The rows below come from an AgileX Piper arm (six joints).
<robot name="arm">
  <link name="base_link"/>
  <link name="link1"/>
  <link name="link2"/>
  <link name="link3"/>
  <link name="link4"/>
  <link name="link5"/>
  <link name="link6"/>
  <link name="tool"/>
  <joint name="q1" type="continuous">
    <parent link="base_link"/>
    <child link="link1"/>
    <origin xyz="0 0 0.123" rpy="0 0 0"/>
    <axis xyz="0 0 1"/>
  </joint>
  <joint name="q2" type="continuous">
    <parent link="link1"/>
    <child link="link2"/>
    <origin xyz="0 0 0" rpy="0 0 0"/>
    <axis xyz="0 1 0"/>
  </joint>
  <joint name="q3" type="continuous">
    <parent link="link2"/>
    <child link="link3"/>
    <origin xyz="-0.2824 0 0.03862" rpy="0 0 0"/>
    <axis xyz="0 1 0"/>
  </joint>
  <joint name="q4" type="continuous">
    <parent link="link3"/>
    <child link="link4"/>
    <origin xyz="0.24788 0 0.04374" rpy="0 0 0"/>
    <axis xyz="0.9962 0 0.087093"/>
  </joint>
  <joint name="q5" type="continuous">
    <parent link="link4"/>
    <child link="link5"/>
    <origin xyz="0 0 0" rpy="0 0 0"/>
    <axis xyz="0 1 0"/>
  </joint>
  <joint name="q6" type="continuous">
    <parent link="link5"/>
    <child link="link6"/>
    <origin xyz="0.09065 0 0.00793" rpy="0 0 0"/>
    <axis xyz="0.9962 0 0.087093"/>
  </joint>
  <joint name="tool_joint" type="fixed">
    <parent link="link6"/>
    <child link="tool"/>
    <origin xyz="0 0 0" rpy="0 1.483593 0"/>
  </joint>
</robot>
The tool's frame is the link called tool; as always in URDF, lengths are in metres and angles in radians. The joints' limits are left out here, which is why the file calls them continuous.
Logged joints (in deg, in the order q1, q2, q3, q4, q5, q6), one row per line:
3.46 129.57 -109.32 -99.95 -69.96 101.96
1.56 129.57 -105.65 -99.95 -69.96 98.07
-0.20 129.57 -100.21 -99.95 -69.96 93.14
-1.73 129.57 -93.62 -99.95 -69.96 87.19
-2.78 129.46 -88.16 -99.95 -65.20 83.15
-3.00 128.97 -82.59 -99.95 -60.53 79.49
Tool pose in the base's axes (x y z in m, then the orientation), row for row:
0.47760 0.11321 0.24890 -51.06 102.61 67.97
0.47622 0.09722 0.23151 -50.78 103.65 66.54
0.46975 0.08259 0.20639 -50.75 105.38 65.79
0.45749 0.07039 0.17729 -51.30 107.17 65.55
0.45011 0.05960 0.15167 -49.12 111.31 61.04
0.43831 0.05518 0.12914 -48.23 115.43 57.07
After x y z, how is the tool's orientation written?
As a rotation vector, in degrees.
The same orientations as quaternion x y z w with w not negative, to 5 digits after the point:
-0.35174 0.70685 0.46823 0.39674
-0.34984 0.71408 0.45842 0.39693
-0.34837 0.72337 0.45161 0.38915
-0.35014 0.73148 0.44741 0.37705
-0.33472 0.75851 0.41595 0.37364
-0.32691 0.78240 0.38683 0.36241

